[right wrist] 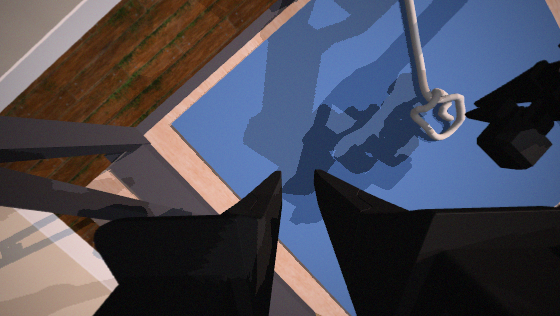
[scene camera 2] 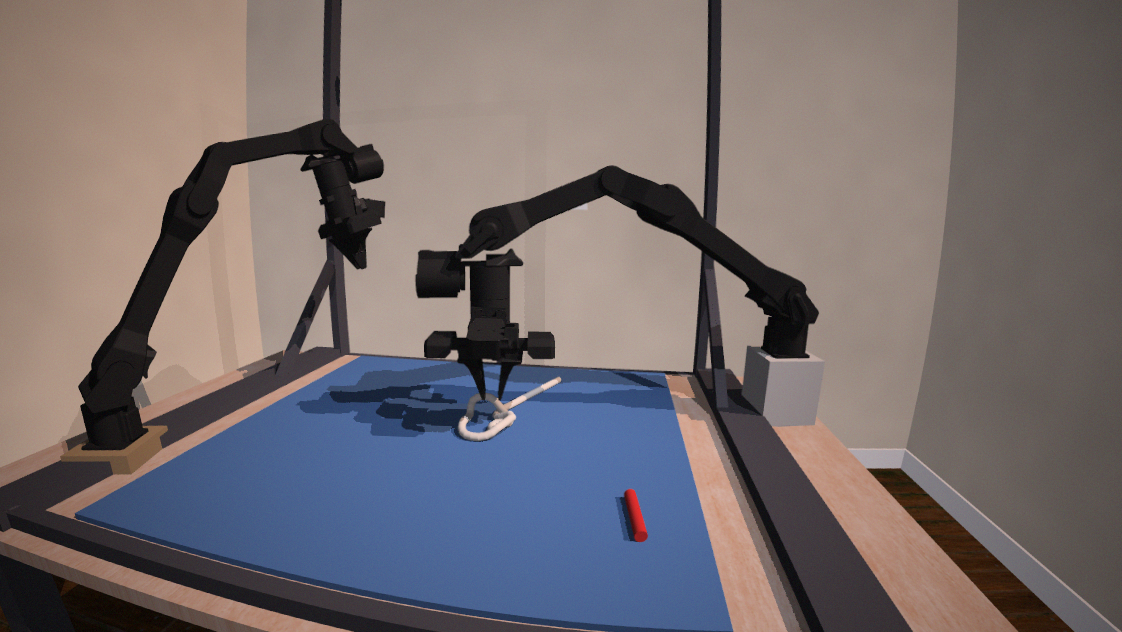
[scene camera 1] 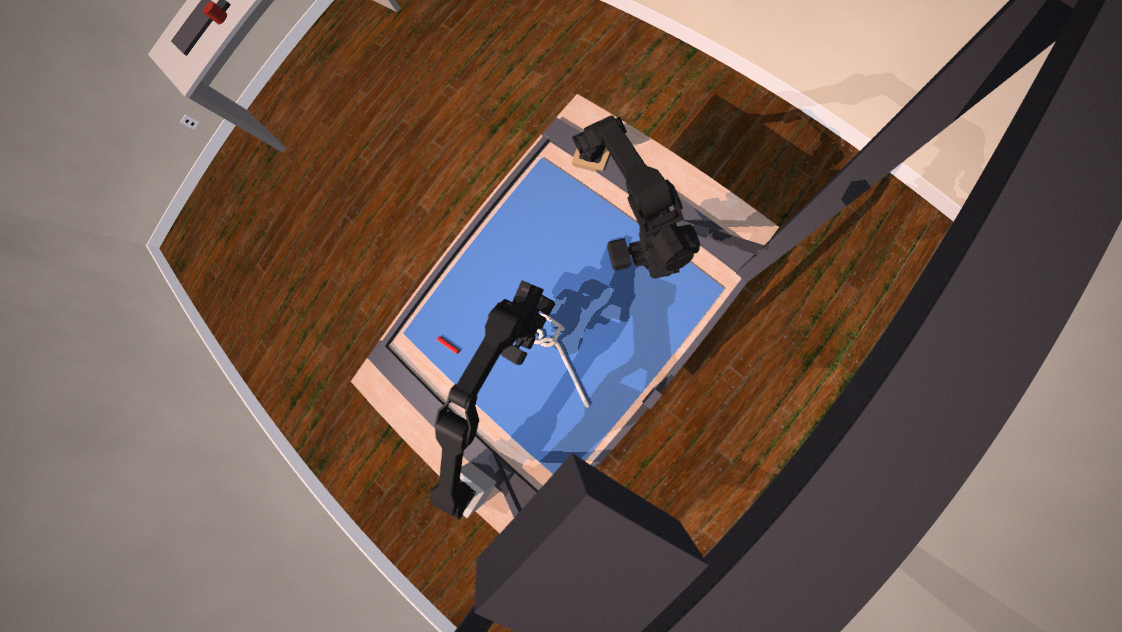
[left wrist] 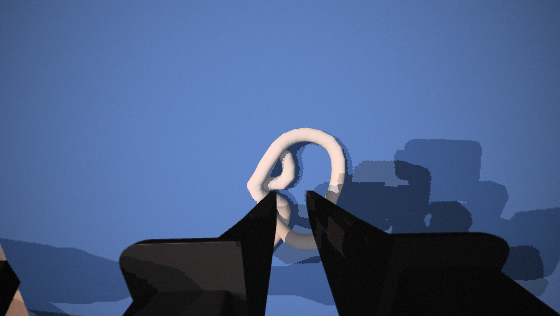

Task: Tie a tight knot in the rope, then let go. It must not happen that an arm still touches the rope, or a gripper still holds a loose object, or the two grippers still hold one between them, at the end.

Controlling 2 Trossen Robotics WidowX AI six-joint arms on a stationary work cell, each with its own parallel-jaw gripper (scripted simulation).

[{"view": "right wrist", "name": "my left gripper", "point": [470,110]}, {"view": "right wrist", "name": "my right gripper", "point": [297,177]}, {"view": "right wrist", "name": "blue mat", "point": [333,92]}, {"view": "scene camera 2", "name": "my left gripper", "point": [491,399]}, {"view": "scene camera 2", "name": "my right gripper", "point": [361,268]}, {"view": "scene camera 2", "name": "blue mat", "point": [360,482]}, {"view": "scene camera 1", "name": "my left gripper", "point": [535,330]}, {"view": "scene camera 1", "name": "my right gripper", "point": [652,266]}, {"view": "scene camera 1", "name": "blue mat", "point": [621,327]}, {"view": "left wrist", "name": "my left gripper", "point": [291,197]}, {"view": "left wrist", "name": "blue mat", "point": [127,127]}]
